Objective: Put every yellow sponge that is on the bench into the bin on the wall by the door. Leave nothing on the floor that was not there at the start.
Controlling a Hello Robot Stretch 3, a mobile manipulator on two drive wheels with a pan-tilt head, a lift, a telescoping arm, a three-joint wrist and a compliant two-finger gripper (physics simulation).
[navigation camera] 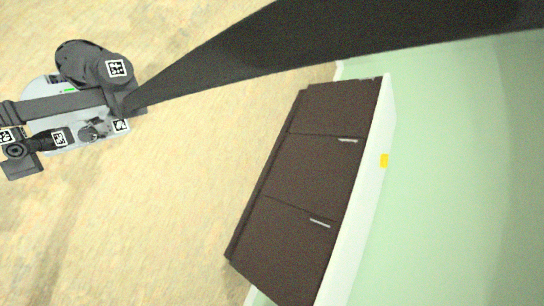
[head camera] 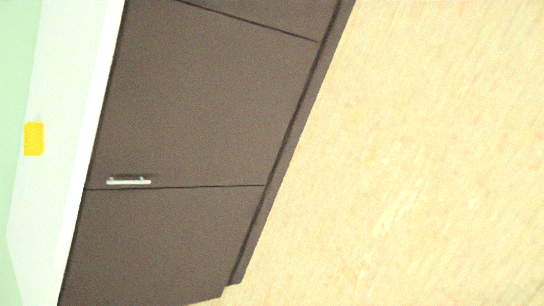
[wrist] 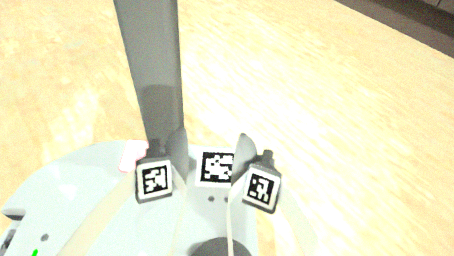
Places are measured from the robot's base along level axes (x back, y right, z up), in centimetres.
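Where they show: gripper, fingertip midpoint: (navigation camera: 104, 126) (wrist: 211, 150); robot's base at its link origin: (navigation camera: 88, 132).
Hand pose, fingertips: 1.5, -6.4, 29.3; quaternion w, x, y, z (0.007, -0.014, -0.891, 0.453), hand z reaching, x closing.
Each offset is from my fingertips to the top centre of the thing, as dx, dy, dz. "*": to the spot under its first point. Level surfaces: height alone.
A yellow sponge {-65.8, -146.4, +66.2} (head camera: 34, 139) (navigation camera: 384, 160) lies on the white top of the bench {dz +61.7} (head camera: 60, 175) (navigation camera: 367, 200), near the green wall. My gripper (wrist: 211, 150) is open in the wrist view; its two fingertips stand apart above my own grey base, with no object between them. It is away from the bench, whose dark lower edge shows at the top right of that view. The blue bin and the door do not show in the current views.
The bench has dark brown door fronts {* -60.4, -103.3, +26.1} (head camera: 200, 110) (navigation camera: 315, 170) with protruding bar handles. Pale wood-look floor {dz -29.3} (head camera: 425, 150) (navigation camera: 165, 200) lies before it. My dark mast (navigation camera: 250, 45) crosses the navigation view, and my base (wrist: 100, 200) sits under the gripper.
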